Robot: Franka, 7 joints.
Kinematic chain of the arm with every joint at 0, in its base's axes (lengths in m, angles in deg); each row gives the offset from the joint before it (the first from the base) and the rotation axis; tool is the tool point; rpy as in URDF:
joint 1: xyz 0 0 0.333 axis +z
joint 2: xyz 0 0 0 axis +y
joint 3: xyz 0 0 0.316 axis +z
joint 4: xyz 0.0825 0 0 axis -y
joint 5: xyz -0.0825 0 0.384 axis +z
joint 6: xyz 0 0 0 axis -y
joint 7: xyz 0.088 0 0 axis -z
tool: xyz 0 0 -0.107 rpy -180 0 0
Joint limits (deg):
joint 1: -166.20..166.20
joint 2: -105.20..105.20
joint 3: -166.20..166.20
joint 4: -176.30..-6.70
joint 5: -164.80..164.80
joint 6: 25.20..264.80
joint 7: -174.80..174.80
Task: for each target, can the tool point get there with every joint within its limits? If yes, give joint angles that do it. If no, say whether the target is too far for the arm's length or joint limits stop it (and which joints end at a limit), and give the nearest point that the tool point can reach.
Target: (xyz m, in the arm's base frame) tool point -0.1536 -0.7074 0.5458
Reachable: yes | joints -81.27 76.45 -125.56 -23.02 56.48 66.08 44.33
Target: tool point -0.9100 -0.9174 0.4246
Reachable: no: too far | nearest point -0.6026 -0.6075 0.3937 | short by 0.438 m
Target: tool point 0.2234 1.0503 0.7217
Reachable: no: too far | nearest point 0.1678 0.7890 0.6250 | short by 0.284 m
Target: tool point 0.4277 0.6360 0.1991
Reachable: yes | joints 49.31 71.25 -1.77 -41.76 61.64 83.97 84.25
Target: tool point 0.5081 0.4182 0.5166
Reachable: yes | joints 49.31 22.95 -17.20 -74.42 25.07 86.11 -116.65
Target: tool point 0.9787 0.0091 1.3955
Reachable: no: too far | nearest point 0.5812 0.0054 0.9640 | short by 0.587 m
